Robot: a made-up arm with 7 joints.
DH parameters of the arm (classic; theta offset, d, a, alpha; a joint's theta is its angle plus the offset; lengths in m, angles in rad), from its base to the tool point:
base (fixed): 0 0.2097 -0.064 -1.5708
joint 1: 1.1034 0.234 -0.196 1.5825
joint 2: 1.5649 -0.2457 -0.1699 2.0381
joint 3: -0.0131 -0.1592 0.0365 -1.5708
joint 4: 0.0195 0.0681 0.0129 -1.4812
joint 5: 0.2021 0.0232 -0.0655 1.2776
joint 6: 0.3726 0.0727 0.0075 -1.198
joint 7: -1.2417 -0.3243 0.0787 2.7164
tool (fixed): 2.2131 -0.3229 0 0
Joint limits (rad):
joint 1: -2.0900..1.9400
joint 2: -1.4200..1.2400
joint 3: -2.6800..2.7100
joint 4: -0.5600..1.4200
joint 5: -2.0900..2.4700
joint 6: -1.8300..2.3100
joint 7: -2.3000..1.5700
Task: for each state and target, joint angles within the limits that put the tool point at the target. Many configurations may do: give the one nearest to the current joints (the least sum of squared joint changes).
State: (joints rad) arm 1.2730 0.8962 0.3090 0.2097 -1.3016 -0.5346 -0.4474
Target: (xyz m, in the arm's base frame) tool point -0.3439 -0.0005 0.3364
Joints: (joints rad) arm 0.9131 1.0797 0.9487 0.3330 -1.6656 -0.9036 -1.0127
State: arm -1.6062 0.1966 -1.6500 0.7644 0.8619 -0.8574 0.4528
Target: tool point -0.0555 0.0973 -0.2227
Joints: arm -1.9502 0.2871 -1.3608 0.5131 0.8326 -1.1763 0.6739
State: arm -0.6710 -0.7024 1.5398 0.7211 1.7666 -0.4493 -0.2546
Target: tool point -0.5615 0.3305 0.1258
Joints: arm -0.9783 -0.8120 1.3953 1.0132 1.6768 0.2715 -0.1437
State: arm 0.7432 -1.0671 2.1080 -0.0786 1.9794 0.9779 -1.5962
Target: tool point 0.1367 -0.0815 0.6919
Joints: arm 1.0762 -0.5413 2.5514 -0.0254 1.3861 0.6608 -1.7518
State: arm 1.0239 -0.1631 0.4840 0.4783 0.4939 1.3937 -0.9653
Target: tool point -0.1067 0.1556 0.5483
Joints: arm 0.0401 0.0254 0.3523 0.1591 0.5344 1.1964 -1.2917
